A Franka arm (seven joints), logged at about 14 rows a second.
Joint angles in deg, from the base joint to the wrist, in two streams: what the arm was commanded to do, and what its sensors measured. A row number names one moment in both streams.
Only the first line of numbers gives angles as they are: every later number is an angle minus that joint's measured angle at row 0.
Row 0, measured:
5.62 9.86 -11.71 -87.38 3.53 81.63 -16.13
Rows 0 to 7, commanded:
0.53 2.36 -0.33 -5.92 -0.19 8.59 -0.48
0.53 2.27 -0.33 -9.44 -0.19 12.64 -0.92
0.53 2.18 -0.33 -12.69 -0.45 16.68 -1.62
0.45 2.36 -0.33 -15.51 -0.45 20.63 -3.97
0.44 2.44 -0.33 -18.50 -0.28 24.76 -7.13
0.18 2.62 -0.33 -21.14 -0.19 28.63 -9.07
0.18 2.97 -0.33 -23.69 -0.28 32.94 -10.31
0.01 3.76 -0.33 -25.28 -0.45 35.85 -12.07
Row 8, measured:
-0.02 4.64 -0.08 -20.60 0.00 30.46 -8.62
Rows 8 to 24, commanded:
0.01 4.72 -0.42 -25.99 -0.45 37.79 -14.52
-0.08 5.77 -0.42 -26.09 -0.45 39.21 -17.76
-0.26 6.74 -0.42 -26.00 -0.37 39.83 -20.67
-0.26 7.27 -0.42 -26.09 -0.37 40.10 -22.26
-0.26 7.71 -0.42 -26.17 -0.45 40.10 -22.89
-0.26 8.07 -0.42 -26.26 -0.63 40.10 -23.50
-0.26 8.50 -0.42 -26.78 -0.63 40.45 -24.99
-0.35 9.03 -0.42 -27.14 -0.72 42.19 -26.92
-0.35 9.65 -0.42 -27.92 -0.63 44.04 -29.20
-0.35 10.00 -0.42 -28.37 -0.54 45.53 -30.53
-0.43 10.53 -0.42 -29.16 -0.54 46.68 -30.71
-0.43 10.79 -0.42 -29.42 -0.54 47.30 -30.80
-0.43 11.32 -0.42 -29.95 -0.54 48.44 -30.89
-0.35 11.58 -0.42 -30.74 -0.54 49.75 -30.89
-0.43 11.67 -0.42 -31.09 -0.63 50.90 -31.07
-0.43 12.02 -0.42 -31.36 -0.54 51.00 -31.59
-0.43 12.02 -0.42 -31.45 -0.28 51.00 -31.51
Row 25, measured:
-0.22 12.45 -0.35 -30.38 -0.11 49.78 -30.33
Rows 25 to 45, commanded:
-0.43 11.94 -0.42 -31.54 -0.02 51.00 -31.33
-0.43 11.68 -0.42 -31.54 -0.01 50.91 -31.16
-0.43 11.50 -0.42 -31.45 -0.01 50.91 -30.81
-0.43 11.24 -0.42 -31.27 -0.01 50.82 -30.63
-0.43 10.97 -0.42 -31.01 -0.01 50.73 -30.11
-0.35 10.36 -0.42 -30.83 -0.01 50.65 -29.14
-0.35 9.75 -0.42 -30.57 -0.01 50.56 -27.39
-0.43 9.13 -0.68 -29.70 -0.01 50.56 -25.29
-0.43 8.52 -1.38 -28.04 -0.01 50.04 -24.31
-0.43 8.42 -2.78 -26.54 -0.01 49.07 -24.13
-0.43 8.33 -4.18 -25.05 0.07 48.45 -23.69
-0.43 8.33 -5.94 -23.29 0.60 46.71 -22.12
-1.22 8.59 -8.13 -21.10 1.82 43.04 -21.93
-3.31 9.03 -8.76 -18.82 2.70 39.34 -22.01
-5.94 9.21 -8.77 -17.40 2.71 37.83 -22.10
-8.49 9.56 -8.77 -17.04 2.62 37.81 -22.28
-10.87 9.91 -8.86 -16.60 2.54 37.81 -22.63
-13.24 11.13 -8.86 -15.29 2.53 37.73 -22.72
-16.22 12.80 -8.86 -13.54 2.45 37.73 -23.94
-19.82 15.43 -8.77 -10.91 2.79 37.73 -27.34
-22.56 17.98 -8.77 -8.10 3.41 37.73 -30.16
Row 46, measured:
-17.27 11.84 -9.42 -15.22 1.66 39.00 -25.71
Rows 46 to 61, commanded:
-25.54 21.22 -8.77 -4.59 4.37 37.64 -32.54
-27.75 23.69 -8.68 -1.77 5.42 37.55 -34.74
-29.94 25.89 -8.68 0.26 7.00 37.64 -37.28
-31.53 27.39 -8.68 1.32 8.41 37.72 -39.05
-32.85 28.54 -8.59 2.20 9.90 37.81 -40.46
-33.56 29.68 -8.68 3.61 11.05 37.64 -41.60
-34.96 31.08 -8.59 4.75 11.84 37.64 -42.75
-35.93 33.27 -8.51 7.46 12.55 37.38 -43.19
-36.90 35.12 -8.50 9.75 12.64 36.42 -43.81
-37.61 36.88 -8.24 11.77 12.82 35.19 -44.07
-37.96 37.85 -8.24 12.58 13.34 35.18 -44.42
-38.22 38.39 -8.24 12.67 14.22 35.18 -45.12
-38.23 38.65 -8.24 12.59 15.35 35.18 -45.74
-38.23 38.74 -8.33 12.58 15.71 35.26 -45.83
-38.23 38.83 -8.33 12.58 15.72 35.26 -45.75
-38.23 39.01 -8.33 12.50 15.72 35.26 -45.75
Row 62, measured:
-37.16 38.24 -8.88 10.23 14.48 37.01 -44.43
